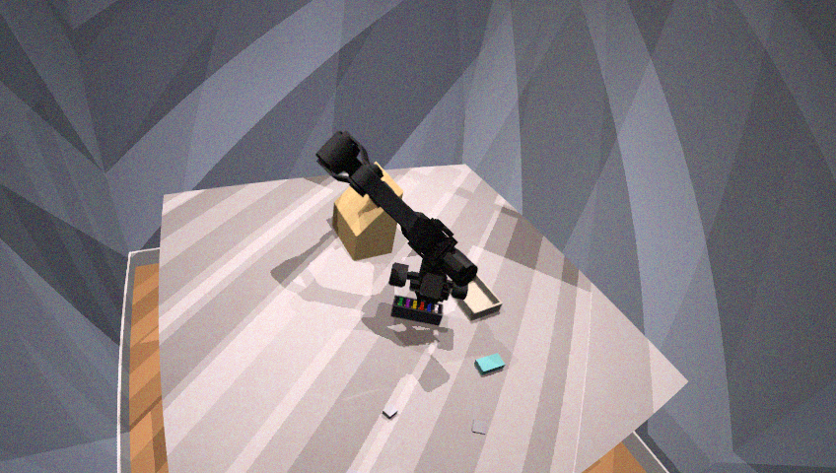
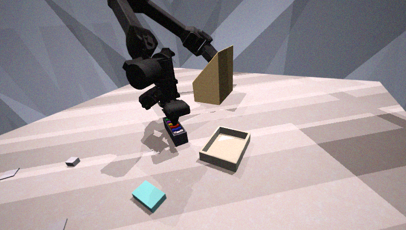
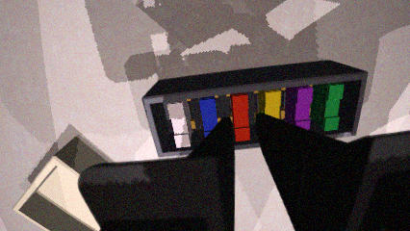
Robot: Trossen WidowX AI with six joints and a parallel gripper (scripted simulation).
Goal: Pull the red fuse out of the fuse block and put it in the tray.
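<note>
Now: the red fuse 2 cm below my gripper tip. The rest, counted from my gripper tip: cyan slab 21 cm ahead, 7 cm to the left, 4 cm below; beige tray 1 cm ahead, 18 cm to the left, 4 cm below; small grey piece 22 cm ahead, 21 cm to the right, 4 cm below.
</note>
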